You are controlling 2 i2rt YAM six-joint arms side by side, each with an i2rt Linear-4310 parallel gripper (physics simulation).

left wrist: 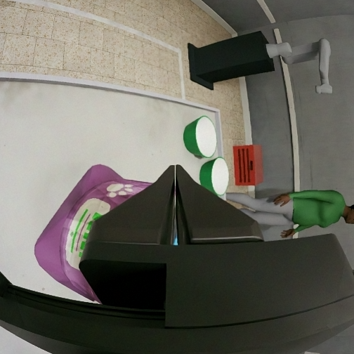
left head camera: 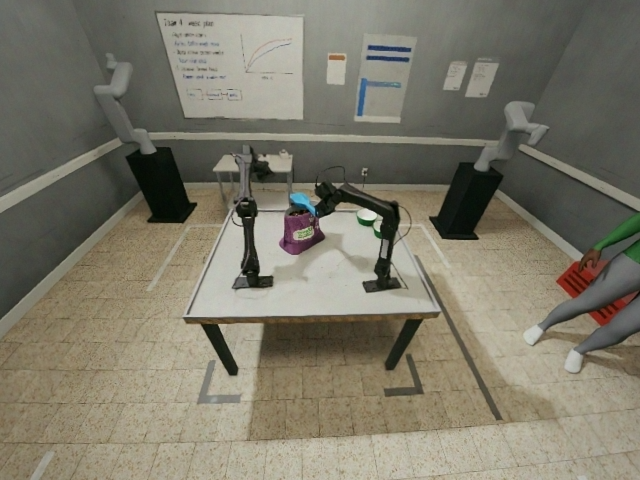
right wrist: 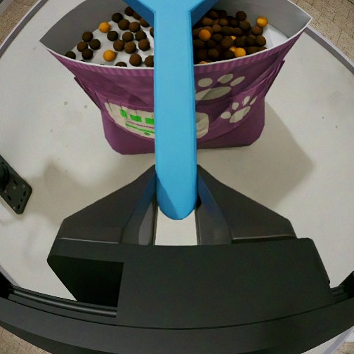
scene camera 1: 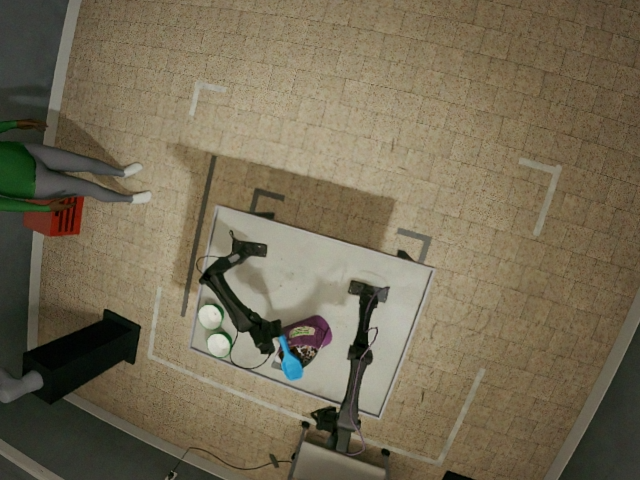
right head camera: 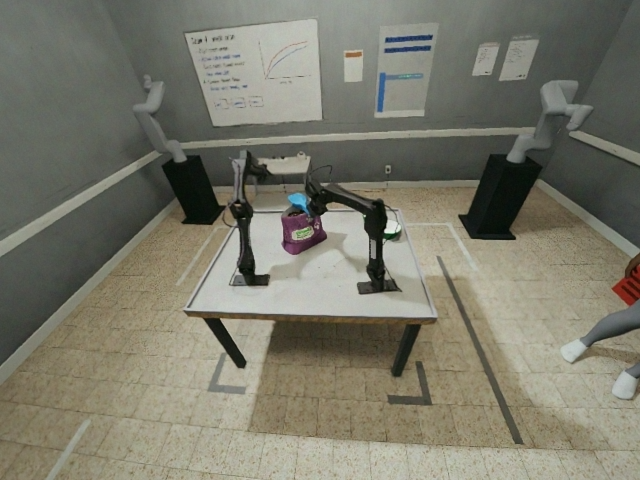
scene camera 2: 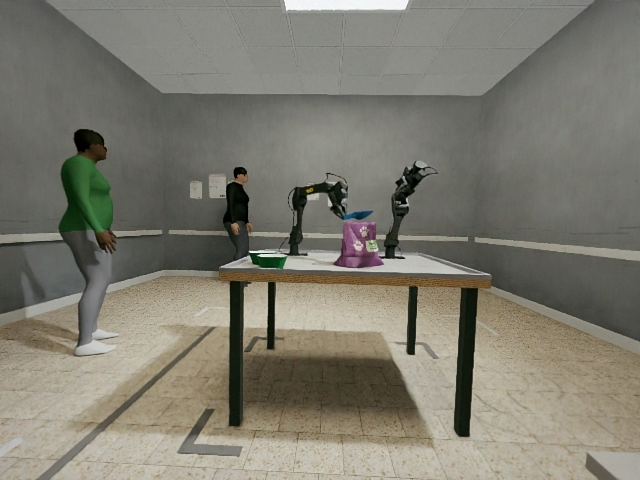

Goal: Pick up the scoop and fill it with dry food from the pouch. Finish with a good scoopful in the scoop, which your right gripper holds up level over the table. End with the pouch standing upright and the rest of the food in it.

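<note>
The blue scoop (left head camera: 301, 200) (right head camera: 297, 199) (scene camera 1: 291, 367) (scene camera 2: 359, 215) (right wrist: 175, 100) is held above the open mouth of the pouch, its bowl pointing away from the gripper. In scene camera 1 its bowl looks plain blue, with no food visible. The purple pouch (left head camera: 297, 243) (right head camera: 299, 246) (scene camera 1: 318, 330) (scene camera 2: 357, 255) (left wrist: 52, 240) (right wrist: 132, 142) stands upright; brown and orange food shows inside. My right gripper (scene camera 1: 279, 335) (right wrist: 176, 173) is shut on the scoop's handle. My left gripper (left wrist: 174, 174) is shut and empty, raised high near the table's far edge in the head views.
Two green bowls with white insides (scene camera 1: 210, 316) (scene camera 1: 219, 344) (left wrist: 205, 137) (left wrist: 218, 176) stand at the table's far right corner in the left head view. The table (left head camera: 310, 313) has a raised rim. A small side table (left head camera: 279, 163) stands behind it. A person in green stands off to the side.
</note>
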